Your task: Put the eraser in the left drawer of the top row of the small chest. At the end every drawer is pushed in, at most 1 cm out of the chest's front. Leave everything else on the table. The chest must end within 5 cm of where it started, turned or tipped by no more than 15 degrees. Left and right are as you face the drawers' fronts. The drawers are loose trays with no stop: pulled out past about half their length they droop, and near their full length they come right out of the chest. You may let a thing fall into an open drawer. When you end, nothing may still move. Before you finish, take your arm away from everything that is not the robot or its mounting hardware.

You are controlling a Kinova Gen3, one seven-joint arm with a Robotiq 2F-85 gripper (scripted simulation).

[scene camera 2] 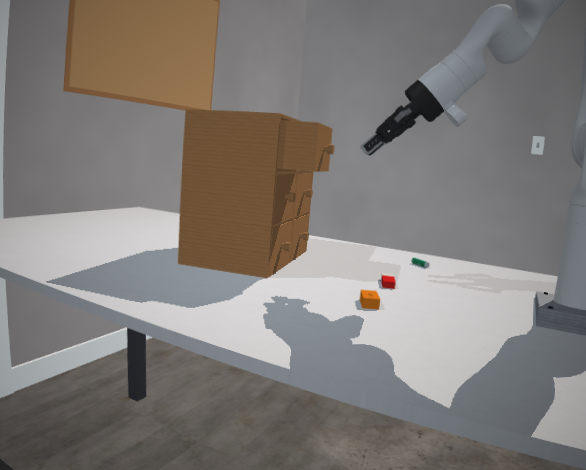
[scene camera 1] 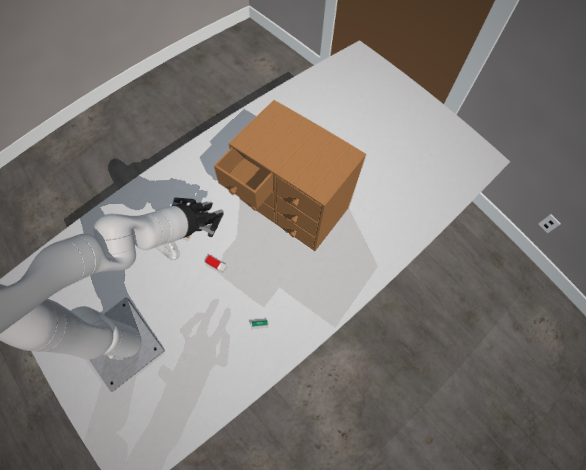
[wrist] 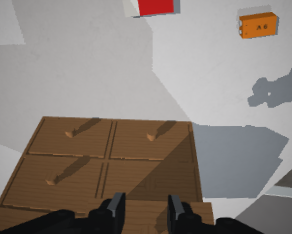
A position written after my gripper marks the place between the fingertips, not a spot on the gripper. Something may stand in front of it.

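There is a wooden chest (scene camera 2: pixel 229 166) in my sight, and scene camera 1 gives me the chest too (scene camera 1: pixel 326 168). I see a drawer (scene camera 2: pixel 306 146) and a drawer (scene camera 2: pixel 281 244). The wrist view shows me an orange block (wrist: pixel 250 26), a drawer (wrist: pixel 82 138) and a drawer (wrist: pixel 70 184). My own gripper (scene camera 2: pixel 364 151) is visible as well, and I find the gripper again in scene camera 1 (scene camera 1: pixel 216 209) and in the wrist view (wrist: pixel 146 207).
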